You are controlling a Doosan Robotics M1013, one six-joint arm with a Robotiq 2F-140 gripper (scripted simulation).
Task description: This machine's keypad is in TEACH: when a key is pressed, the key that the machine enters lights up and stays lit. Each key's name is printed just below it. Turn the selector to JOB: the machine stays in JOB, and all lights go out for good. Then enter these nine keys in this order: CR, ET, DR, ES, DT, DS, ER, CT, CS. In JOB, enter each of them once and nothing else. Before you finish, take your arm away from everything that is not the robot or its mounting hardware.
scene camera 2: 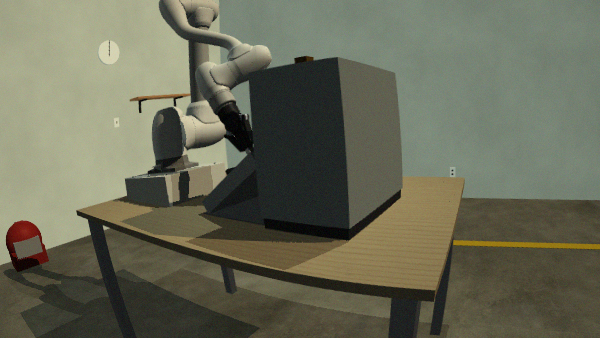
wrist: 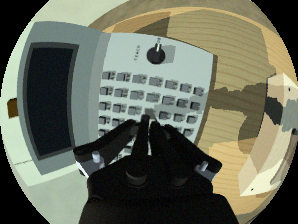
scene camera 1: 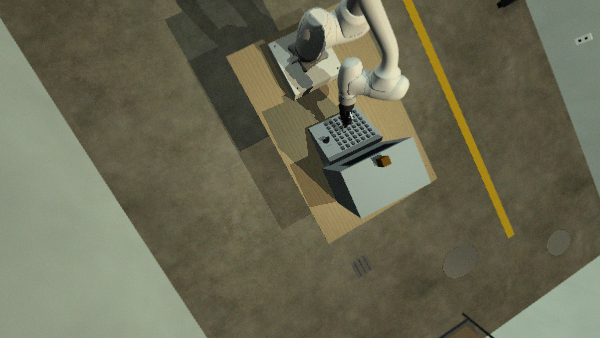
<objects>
same spot on grey machine: (scene camera 2: pixel 326 133) = (scene camera 1: pixel 346 204)
same spot on sloped keypad: (wrist: pixel 125 53) = (scene camera 1: pixel 332 148)
</objects>
